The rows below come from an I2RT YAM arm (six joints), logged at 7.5 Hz.
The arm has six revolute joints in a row. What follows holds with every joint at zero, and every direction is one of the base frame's.
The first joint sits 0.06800 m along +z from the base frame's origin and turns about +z.
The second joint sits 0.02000 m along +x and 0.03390 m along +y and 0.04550 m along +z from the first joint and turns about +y.
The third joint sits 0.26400 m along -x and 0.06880 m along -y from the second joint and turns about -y.
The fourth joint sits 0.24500 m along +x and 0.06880 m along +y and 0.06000 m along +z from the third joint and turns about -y.
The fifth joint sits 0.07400 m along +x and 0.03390 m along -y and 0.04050 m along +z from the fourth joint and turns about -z.
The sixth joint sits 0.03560 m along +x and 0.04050 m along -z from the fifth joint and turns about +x.
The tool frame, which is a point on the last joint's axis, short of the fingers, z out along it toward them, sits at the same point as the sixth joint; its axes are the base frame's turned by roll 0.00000, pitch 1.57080 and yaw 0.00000 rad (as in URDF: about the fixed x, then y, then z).
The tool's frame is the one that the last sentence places.
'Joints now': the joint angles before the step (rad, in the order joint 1, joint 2, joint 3, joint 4, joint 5, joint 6). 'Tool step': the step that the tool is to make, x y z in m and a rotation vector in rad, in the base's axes. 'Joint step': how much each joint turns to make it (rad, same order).
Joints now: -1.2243, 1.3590, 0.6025, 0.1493, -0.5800, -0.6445
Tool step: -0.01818, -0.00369, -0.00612, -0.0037, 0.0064, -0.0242
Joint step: -0.0729, 0.0050, -0.0179, 0.0012, -0.0355, -0.0413
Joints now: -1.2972, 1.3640, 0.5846, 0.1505, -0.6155, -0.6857
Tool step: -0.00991, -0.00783, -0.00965, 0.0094, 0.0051, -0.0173
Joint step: -0.0454, 0.0480, 0.0000, 0.0240, -0.0210, -0.0233
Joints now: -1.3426, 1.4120, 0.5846, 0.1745, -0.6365, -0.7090
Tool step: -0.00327, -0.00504, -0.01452, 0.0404, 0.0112, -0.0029
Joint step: -0.0168, 0.0622, 0.0000, 0.0126, -0.0095, -0.0129
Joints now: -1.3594, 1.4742, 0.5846, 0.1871, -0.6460, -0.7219
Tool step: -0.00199, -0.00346, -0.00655, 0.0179, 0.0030, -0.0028
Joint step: -0.0103, 0.0332, 0.0046, 0.0071, -0.0061, -0.0055
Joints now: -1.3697, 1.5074, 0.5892, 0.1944, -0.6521, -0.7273
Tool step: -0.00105, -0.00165, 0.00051, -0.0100, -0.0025, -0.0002
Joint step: -0.0053, 0.0038, 0.0027, 0.0091, -0.0042, -0.0038
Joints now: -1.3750, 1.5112, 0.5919, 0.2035, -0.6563, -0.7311
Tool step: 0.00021, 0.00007, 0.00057, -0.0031, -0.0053, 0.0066
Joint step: 0.0000, -0.0011, 0.0000, 0.0023, -0.0080, -0.0011
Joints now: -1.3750, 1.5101, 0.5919, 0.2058, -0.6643, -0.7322
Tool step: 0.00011, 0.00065, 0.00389, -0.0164, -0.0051, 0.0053
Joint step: 0.0003, -0.0145, 0.0000, 0.0011, -0.0049, -0.0023
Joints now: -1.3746, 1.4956, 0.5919, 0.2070, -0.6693, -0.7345
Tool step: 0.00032, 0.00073, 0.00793, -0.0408, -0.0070, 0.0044
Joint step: 0.0015, -0.0275, -0.0004, 0.0122, -0.0016, -0.0034
